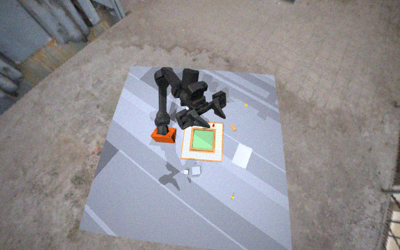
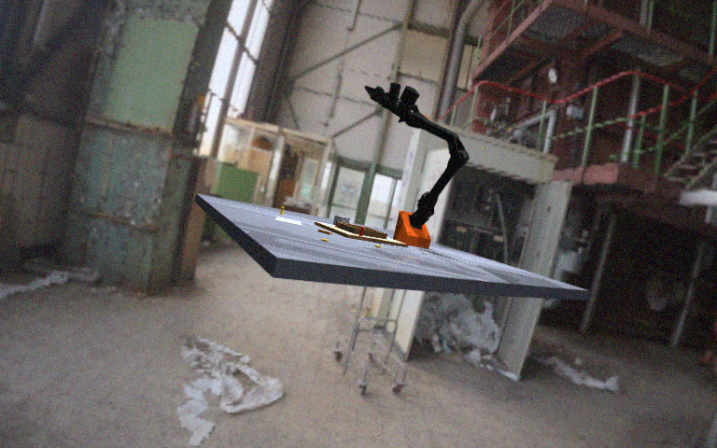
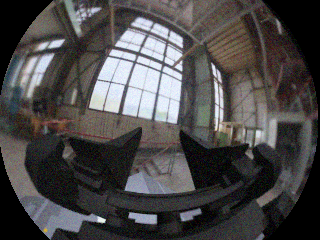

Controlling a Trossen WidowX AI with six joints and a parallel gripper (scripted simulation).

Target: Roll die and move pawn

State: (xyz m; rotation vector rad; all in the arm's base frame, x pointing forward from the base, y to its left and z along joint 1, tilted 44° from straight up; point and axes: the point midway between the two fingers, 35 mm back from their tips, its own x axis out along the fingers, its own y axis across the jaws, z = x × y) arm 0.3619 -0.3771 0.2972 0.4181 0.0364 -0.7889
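Now: gripper tip 130 mm past the white cube, 120 mm to the left of it and 610 mm above it. Round my gripper tip: green dice tray: 60 mm behind, 120 mm to the left, 620 mm below; red pawn: 10 mm behind, 240 mm to the left, 600 mm below; white card: 230 mm ahead, 60 mm to the left, 620 mm below.
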